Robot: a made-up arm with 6 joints. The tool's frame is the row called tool.
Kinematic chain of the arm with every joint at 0, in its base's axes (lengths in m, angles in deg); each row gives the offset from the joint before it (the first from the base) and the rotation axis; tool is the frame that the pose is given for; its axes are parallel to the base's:
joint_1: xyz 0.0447 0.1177 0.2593 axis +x
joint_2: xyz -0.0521 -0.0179 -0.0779 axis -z
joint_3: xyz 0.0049 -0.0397 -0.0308 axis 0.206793 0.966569 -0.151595
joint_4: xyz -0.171 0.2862 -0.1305 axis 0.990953 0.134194 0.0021
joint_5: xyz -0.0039 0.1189 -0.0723 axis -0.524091 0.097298 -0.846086
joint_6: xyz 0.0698 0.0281 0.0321 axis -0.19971 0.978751 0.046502
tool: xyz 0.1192 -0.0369 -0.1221
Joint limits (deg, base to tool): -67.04..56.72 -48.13..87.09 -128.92..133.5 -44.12..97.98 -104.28..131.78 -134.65..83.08
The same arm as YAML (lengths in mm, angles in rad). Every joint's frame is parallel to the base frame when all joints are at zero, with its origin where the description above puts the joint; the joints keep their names.
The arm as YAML. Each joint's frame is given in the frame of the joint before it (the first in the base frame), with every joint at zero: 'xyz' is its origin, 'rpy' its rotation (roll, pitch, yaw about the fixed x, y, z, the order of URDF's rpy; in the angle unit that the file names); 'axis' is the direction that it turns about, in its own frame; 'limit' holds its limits. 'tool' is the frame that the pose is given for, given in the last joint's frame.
units:
  length: mm
  angle: rad
joints:
  - name: joint_1
    type: revolute
    origin:
      xyz: [44.7, 117.7, 259.3]
      rpy: [0.0, 0.0, 0.0]
    axis: "+x"
    limit:
      lower: -1.1701
      upper: 0.99
  - name: joint_2
    type: revolute
    origin:
      xyz: [-52.1, -17.9, -77.9]
      rpy: [0.0, 0.0, 0.0]
    axis: "-z"
    limit:
      lower: -0.84
      upper: 1.52
  - name: joint_3
    type: revolute
    origin:
      xyz: [4.9, -39.7, -30.8]
      rpy: [0.0, 0.0, 0.0]
    axis: [0.206793, 0.966569, -0.151595]
    limit:
      lower: -2.2501
      upper: 2.33
  - name: joint_4
    type: revolute
    origin:
      xyz: [-171.0, 286.2, -130.5]
      rpy: [0.0, 0.0, 0.0]
    axis: [0.990953, 0.134194, 0.0021]
    limit:
      lower: -0.77
      upper: 1.7101
  - name: joint_5
    type: revolute
    origin:
      xyz: [-3.9, 118.9, -72.3]
      rpy: [0.0, 0.0, 0.0]
    axis: [-0.524091, 0.097298, -0.846086]
    limit:
      lower: -1.82
      upper: 2.3
  - name: joint_6
    type: revolute
    origin:
      xyz: [69.8, 28.1, 32.1]
      rpy: [0.0, 0.0, 0.0]
    axis: [-0.199691, 0.978755, 0.046498]
    limit:
      lower: -2.3501
      upper: 1.45
tool:
  origin:
    xyz: [119.2, -36.9, -122.1]
    rpy: [0.0, 0.0, 0.0]

